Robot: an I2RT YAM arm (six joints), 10 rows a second.
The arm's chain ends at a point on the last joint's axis. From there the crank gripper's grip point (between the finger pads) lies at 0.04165 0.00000 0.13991 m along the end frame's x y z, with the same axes.
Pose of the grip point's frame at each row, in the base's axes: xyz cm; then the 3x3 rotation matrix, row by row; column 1 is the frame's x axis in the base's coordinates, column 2 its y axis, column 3 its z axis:
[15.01 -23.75 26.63], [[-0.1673 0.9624 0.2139], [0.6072 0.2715 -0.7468], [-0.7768 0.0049 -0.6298]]
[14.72 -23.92 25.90], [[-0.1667 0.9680 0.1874], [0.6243 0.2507 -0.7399], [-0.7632 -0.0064 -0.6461]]
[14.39 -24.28 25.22], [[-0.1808 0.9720 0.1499], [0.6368 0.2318 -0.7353], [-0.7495 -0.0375 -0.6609]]
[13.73 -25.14 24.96], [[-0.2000 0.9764 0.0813], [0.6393 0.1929 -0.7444], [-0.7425 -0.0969 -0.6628]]
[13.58 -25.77 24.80], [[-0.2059 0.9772 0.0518], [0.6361 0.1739 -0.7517], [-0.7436 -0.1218 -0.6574]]
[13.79 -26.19 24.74], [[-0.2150 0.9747 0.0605], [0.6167 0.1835 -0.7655], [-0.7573 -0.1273 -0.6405]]
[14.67 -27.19 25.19], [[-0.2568 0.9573 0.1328], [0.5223 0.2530 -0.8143], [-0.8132 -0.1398 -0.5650]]
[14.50 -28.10 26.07], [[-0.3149 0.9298 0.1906], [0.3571 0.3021 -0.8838], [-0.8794 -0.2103 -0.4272]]
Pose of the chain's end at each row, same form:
[12.71 -15.83 38.68], [[-0.1673 0.9624 0.2139], [0.6072 0.2715 -0.7468], [-0.7768 0.0049 -0.6298]]
[12.79 -16.17 38.12], [[-0.1667 0.9680 0.1874], [0.6243 0.2507 -0.7399], [-0.7632 -0.0064 -0.6461]]
[13.05 -16.64 37.59], [[-0.1808 0.9720 0.1499], [0.6368 0.2318 -0.7353], [-0.7495 -0.0375 -0.6609]]
[13.43 -17.39 37.33], [[-0.2000 0.9764 0.0813], [0.6393 0.1929 -0.7444], [-0.7425 -0.0969 -0.6628]]
[13.71 -17.90 37.09], [[-0.2059 0.9772 0.0518], [0.6361 0.1739 -0.7517], [-0.7436 -0.1218 -0.6574]]
[13.84 -18.05 36.86], [[-0.2150 0.9747 0.0605], [0.6167 0.1835 -0.7655], [-0.7573 -0.1273 -0.6405]]
[13.88 -17.97 36.48], [[-0.2568 0.9573 0.1328], [0.5223 0.2530 -0.8143], [-0.8132 -0.1398 -0.5650]]
[13.14 -17.22 35.71], [[-0.3149 0.9298 0.1906], [0.3571 0.3021 -0.8838], [-0.8794 -0.2103 -0.4272]]

